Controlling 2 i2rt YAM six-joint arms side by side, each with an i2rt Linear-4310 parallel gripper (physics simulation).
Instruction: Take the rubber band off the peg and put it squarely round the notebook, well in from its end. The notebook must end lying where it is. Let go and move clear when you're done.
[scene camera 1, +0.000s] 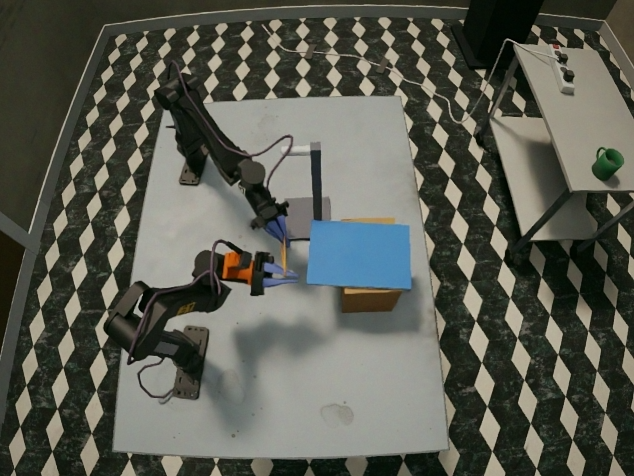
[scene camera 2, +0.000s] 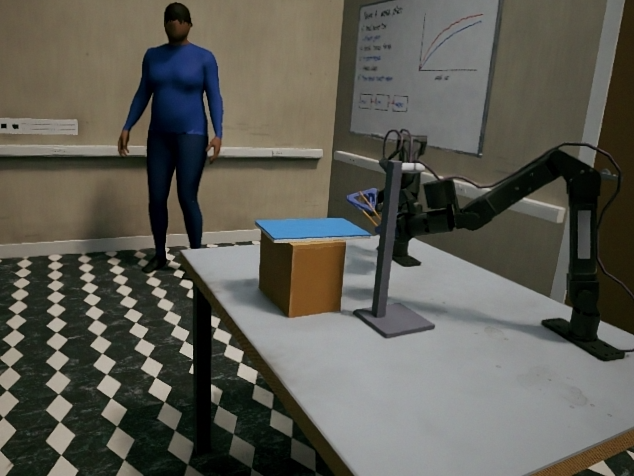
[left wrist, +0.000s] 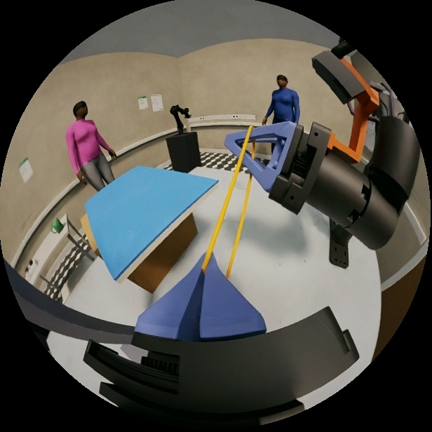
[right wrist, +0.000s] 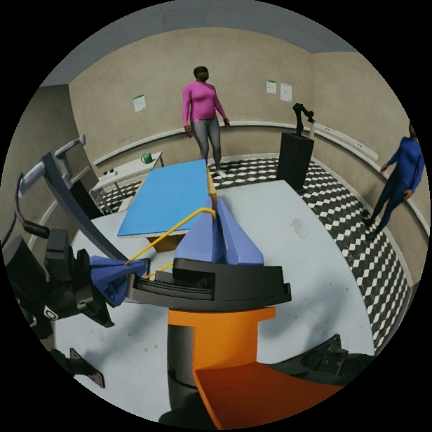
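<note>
A yellow rubber band is stretched in the air between my two grippers, off the white peg. My left gripper is shut on one end, and my right gripper is shut on the other. The blue notebook lies flat on a brown box, one end overhanging toward my grippers. The band is apart from it, left of that end in scene camera 1. The stand's post partly hides my left gripper in scene camera 2.
The brown box stands under the notebook. The peg stand's dark upright post rises beside the notebook and near my left gripper. A side table with a green mug is beyond the worktable.
</note>
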